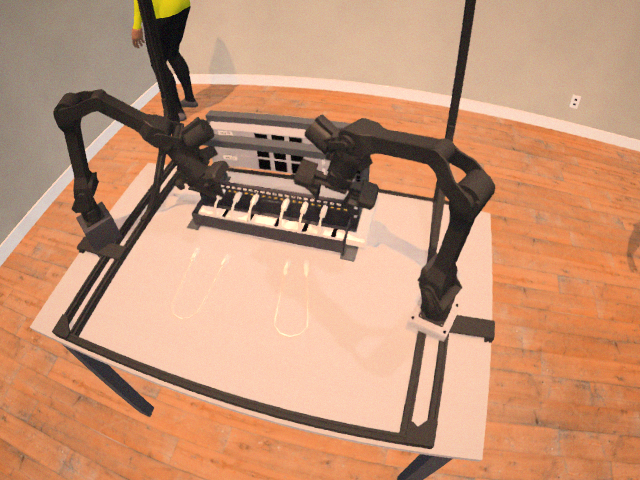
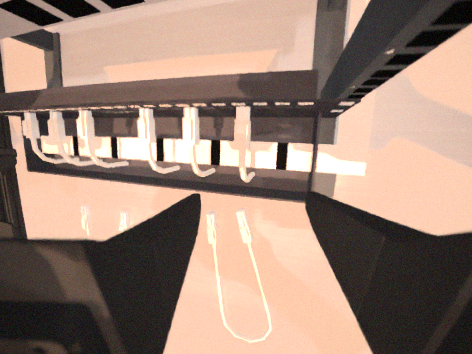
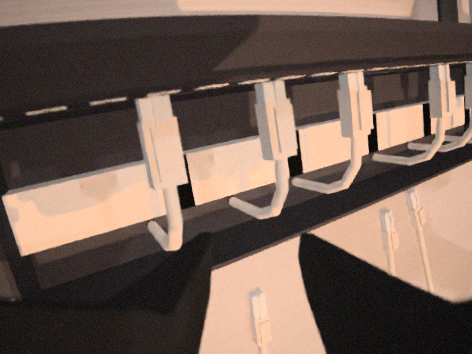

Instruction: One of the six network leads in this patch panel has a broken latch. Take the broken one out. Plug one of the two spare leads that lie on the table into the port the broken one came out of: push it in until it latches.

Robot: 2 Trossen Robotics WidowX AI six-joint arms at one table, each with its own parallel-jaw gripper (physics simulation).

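Frame: origin at the left arm's base, x ahead, y left, z up, level; millimetres.
Seen in the pictures: left gripper, fingertip midpoint: [image 1: 329, 202] [image 2: 253, 200]; right gripper, fingertip midpoint: [image 1: 219, 196] [image 2: 16, 156] [image 3: 255, 244]; left arm's base at its link origin: [image 1: 435, 311]; right arm's base at its link origin: [image 1: 93, 216].
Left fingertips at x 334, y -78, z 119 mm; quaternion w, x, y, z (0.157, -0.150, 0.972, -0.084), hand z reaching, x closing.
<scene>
Pixels of each thing's middle, then the offset from my left fingertips to it. "pt": a spot on its surface instead.
- spare lead's plug at a spot on its surface: [image 3: 259, 320] pt 217 mm ahead, 188 mm left, 156 mm down
- grey rack with black openings, body centre: [image 1: 274, 179] 197 mm ahead, 37 mm right, 33 mm down
The patch panel [image 1: 268, 233] [image 2: 150, 90] [image 3: 125, 55] holds six white plugged leads in a row, among them the leftmost one [image 1: 218, 200] [image 3: 162, 150] and the rightmost one [image 1: 323, 212] [image 2: 243, 127]. I cannot tell which latch is broken. One spare lead's plug [image 1: 194, 254] [image 2: 86, 220] [image 3: 259, 320] lies at the left of the table. The other spare lead's plug [image 1: 286, 267] [image 2: 211, 230] [image 3: 387, 230] lies near the middle. My left gripper [image 1: 333, 191] [image 2: 253, 200] is open and empty before the panel's right part. My right gripper [image 1: 204, 188] [image 3: 255, 244] is partly open and empty, just below the leftmost leads.
A grey rack with black openings [image 1: 242, 147] stands behind the panel. A dark tray edge [image 2: 165, 184] [image 3: 250, 240] runs along the panel's front below the leads. Dark rails [image 1: 232, 396] frame the table. A person in a yellow top [image 1: 173, 7] stands beyond the table.
</scene>
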